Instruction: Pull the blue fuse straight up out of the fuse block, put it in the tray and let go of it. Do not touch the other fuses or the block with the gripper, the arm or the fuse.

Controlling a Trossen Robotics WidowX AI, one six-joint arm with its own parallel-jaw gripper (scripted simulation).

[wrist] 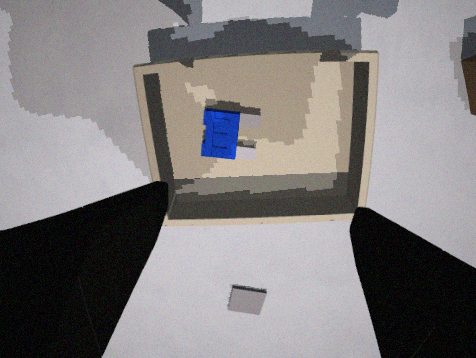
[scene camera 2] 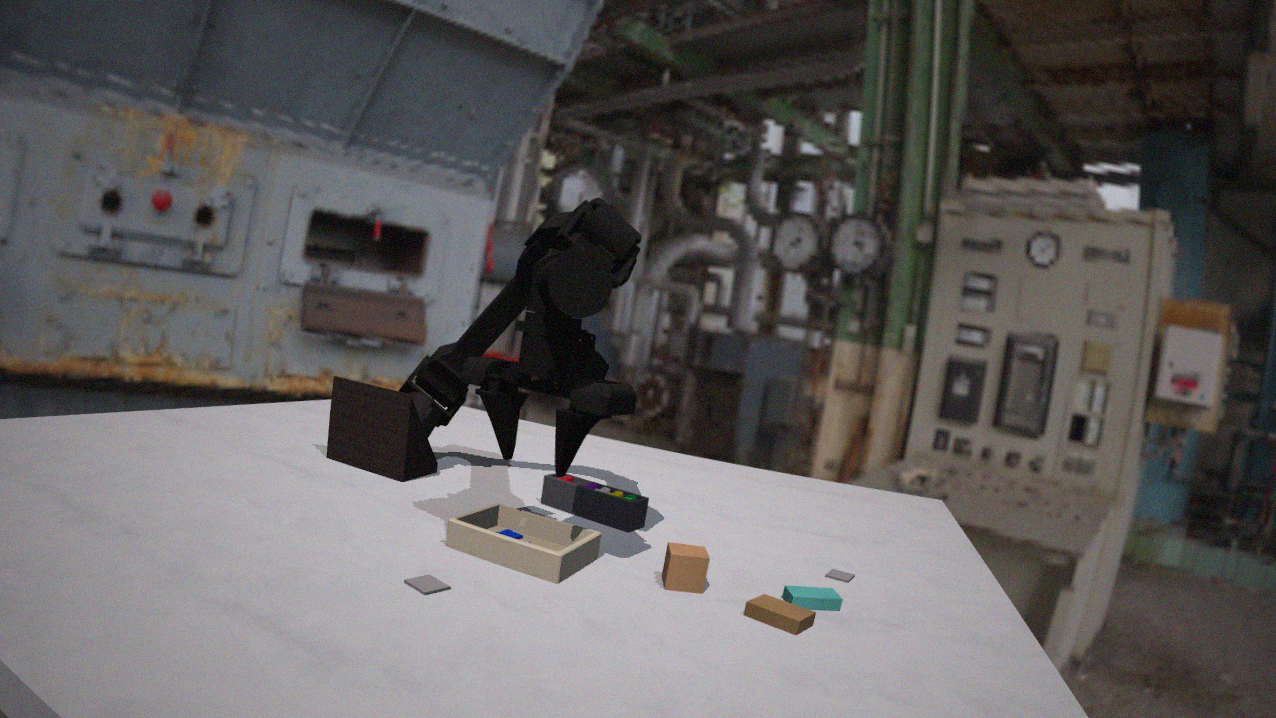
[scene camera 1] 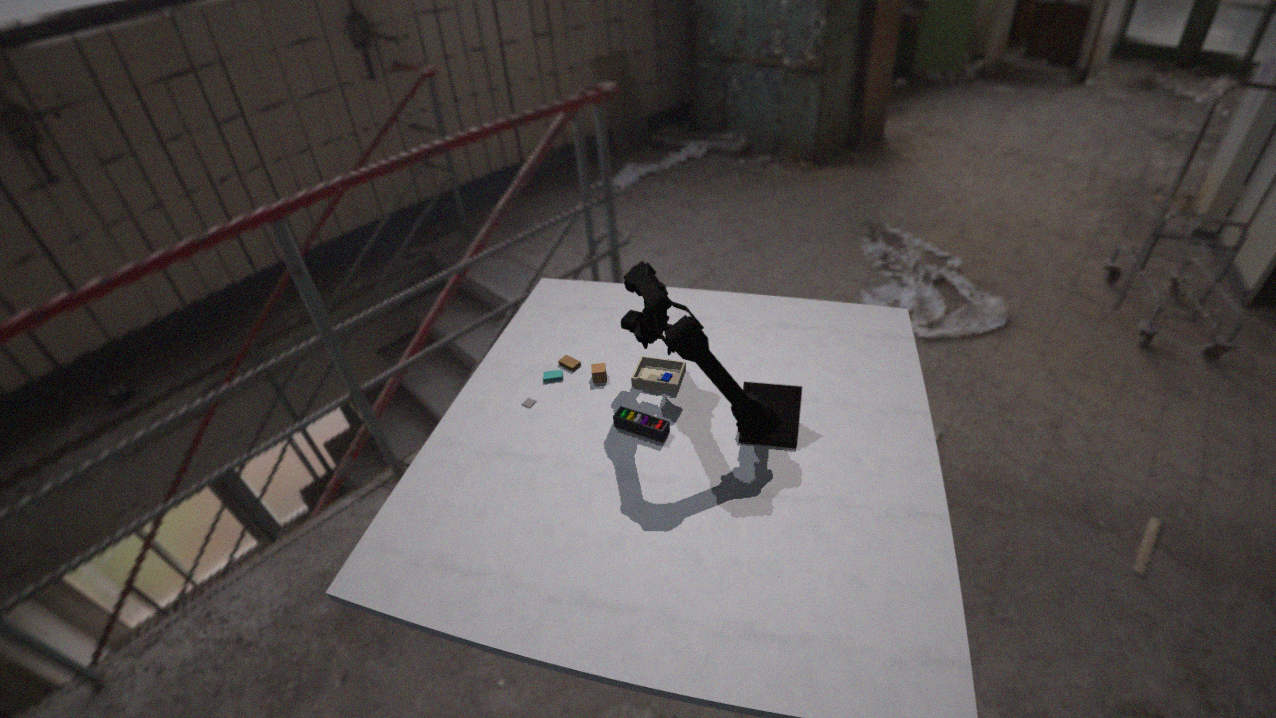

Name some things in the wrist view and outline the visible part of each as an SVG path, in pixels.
My gripper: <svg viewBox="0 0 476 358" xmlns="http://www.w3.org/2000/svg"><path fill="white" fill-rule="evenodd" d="M356 208L350 224L352 252L382 358L476 358L476 268L443 251L431 241L412 234L406 227L384 218L379 212L366 207ZM168 183L152 182L124 194L114 194L88 206L62 212L52 218L41 219L39 222L35 220L0 231L0 358L102 358L110 337L116 331L114 328L124 313L130 293L134 291L134 285L140 279L142 269L145 268L146 261L152 255L154 244L160 236L162 222L169 207Z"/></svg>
A blue fuse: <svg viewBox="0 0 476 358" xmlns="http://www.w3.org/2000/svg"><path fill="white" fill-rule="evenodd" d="M203 110L202 126L206 127L205 139L201 143L201 156L255 160L257 148L237 146L239 126L261 126L262 115L237 113L237 111L215 109Z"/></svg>
